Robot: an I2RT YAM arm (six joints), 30 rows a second.
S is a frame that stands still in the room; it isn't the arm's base.
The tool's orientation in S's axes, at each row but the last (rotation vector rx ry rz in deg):
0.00 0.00 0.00
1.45 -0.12 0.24
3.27 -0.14 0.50
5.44 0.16 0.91
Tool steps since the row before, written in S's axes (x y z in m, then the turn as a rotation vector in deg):
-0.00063 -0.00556 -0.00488 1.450 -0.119 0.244
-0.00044 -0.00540 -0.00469 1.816 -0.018 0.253
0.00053 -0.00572 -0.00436 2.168 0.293 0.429
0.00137 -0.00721 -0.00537 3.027 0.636 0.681
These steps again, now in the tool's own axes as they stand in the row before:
-0.00063 -0.00556 -0.00488 1.450 -0.119 0.244
-0.00047 -0.00552 -0.00455 1.816 -0.019 0.250
0.00047 -0.00596 -0.00403 2.172 0.298 0.407
0.00127 -0.00771 -0.00466 3.035 0.650 0.628

